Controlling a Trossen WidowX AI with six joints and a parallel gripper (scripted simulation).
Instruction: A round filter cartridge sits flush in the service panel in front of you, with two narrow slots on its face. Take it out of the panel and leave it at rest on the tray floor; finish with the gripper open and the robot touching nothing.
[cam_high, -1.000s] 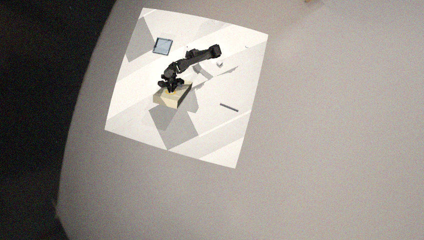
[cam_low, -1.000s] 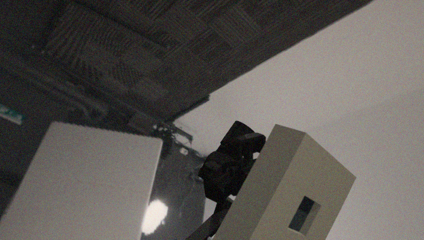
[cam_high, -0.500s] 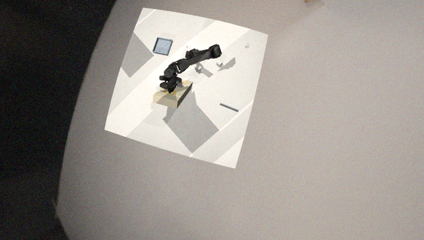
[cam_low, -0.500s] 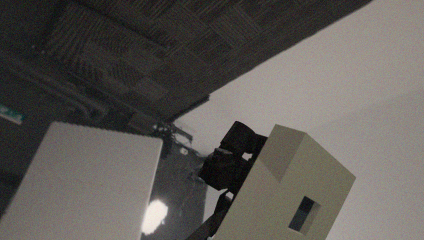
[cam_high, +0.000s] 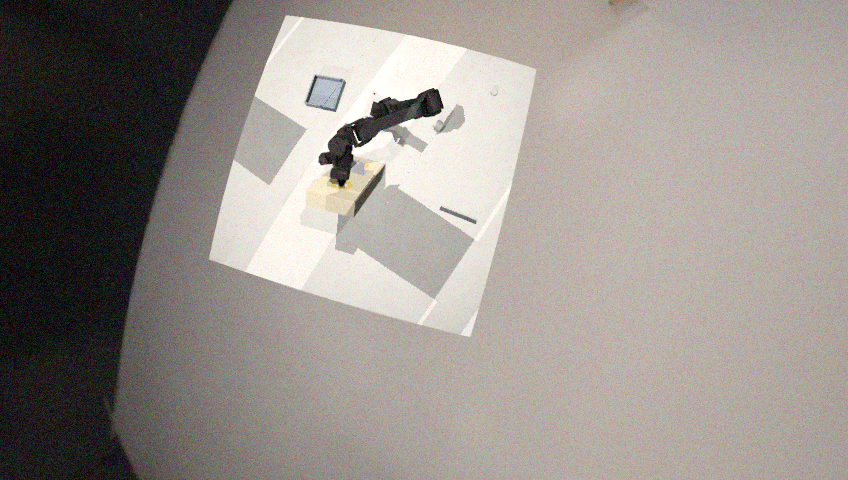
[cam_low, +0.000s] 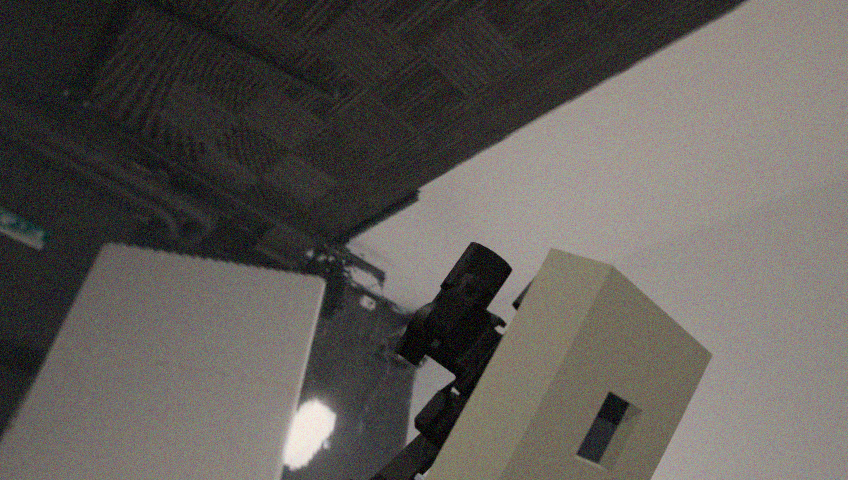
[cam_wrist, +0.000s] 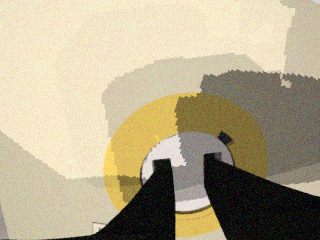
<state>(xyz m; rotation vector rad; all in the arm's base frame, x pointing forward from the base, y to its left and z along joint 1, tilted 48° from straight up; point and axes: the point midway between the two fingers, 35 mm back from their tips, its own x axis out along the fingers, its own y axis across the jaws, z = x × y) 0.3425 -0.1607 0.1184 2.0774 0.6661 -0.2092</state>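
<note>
My gripper tip is now 10 mm short of the round filter cartridge and 10 mm above it. Round my gripper tip: beige service panel (40 mm behind, 80 mm below); blue-grey tray (450 mm behind, 260 mm to the right, 220 mm below).
</note>
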